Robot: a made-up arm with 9 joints. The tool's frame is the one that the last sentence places.
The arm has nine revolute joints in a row. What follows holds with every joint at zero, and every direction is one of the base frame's. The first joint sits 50.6 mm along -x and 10.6 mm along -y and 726.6 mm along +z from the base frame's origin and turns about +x. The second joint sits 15.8 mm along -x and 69.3 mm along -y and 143.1 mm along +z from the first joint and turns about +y. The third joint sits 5 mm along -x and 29.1 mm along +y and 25.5 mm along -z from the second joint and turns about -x. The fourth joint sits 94.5 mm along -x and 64.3 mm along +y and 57.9 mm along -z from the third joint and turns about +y. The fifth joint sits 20.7 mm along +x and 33.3 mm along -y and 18.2 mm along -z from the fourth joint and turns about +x. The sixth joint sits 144 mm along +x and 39.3 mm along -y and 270.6 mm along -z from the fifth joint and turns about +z. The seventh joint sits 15 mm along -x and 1.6 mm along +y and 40.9 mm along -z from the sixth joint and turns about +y. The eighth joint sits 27.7 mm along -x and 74 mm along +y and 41.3 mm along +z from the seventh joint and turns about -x. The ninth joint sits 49.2 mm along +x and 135.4 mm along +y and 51.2 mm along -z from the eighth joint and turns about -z. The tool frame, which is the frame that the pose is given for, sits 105.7 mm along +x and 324.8 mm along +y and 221.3 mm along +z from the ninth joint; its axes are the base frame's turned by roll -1.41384, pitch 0.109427 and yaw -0.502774 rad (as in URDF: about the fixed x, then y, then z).
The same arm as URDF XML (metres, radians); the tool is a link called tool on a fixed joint. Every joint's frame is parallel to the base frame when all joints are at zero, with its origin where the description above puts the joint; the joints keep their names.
<robot name="arm">
  <joint name="joint 1" type="continuous">
    <parent link="base"/>
    <child link="link1"/>
    <origin xyz="-0.0506 -0.0106 0.7266" rpy="0.0000 0.0000 0.0000"/>
    <axis xyz="1 0 0"/>
  </joint>
  <joint name="joint 2" type="continuous">
    <parent link="link1"/>
    <child link="link2"/>
    <origin xyz="-0.0158 -0.0693 0.1431" rpy="0.0000 0.0000 0.0000"/>
    <axis xyz="0 1 0"/>
  </joint>
  <joint name="joint 3" type="continuous">
    <parent link="link2"/>
    <child link="link3"/>
    <origin xyz="-0.0050 0.0291 -0.0255" rpy="0.0000 0.0000 0.0000"/>
    <axis xyz="-1 0 0"/>
  </joint>
  <joint name="joint 4" type="continuous">
    <parent link="link3"/>
    <child link="link4"/>
    <origin xyz="-0.0945 0.0643 -0.0579" rpy="0.0000 0.0000 0.0000"/>
    <axis xyz="0 1 0"/>
  </joint>
  <joint name="joint 5" type="continuous">
    <parent link="link4"/>
    <child link="link5"/>
    <origin xyz="0.0207 -0.0333 -0.0182" rpy="0.0000 0.0000 0.0000"/>
    <axis xyz="1 0 0"/>
  </joint>
  <joint name="joint 6" type="continuous">
    <parent link="link5"/>
    <child link="link6"/>
    <origin xyz="0.1440 -0.0393 -0.2706" rpy="0.0000 0.0000 0.0000"/>
    <axis xyz="0 0 1"/>
  </joint>
  <joint name="joint 7" type="continuous">
    <parent link="link6"/>
    <child link="link7"/>
    <origin xyz="-0.0150 0.0016 -0.0409" rpy="0.0000 0.0000 0.0000"/>
    <axis xyz="0 1 0"/>
  </joint>
  <joint name="joint 8" type="continuous">
    <parent link="link7"/>
    <child link="link8"/>
    <origin xyz="-0.0277 0.0740 0.0413" rpy="0.0000 0.0000 0.0000"/>
    <axis xyz="-1 0 0"/>
  </joint>
  <joint name="joint 9" type="continuous">
    <parent link="link8"/>
    <child link="link9"/>
    <origin xyz="0.0492 0.1354 -0.0512" rpy="0.0000 0.0000 0.0000"/>
    <axis xyz="0 0 -1"/>
  </joint>
  <joint name="tool_joint" type="fixed">
    <parent link="link9"/>
    <child link="tool"/>
    <origin xyz="0.1057 0.3248 0.2213" rpy="-1.4138 0.1094 -0.5028"/>
  </joint>
  <link name="base"/>
  <link name="link1"/>
  <link name="link2"/>
  <link name="link3"/>
  <link name="link4"/>
  <link name="link5"/>
  <link name="link6"/>
  <link name="link7"/>
  <link name="link8"/>
  <link name="link9"/>
  <link name="tool"/>
</robot>

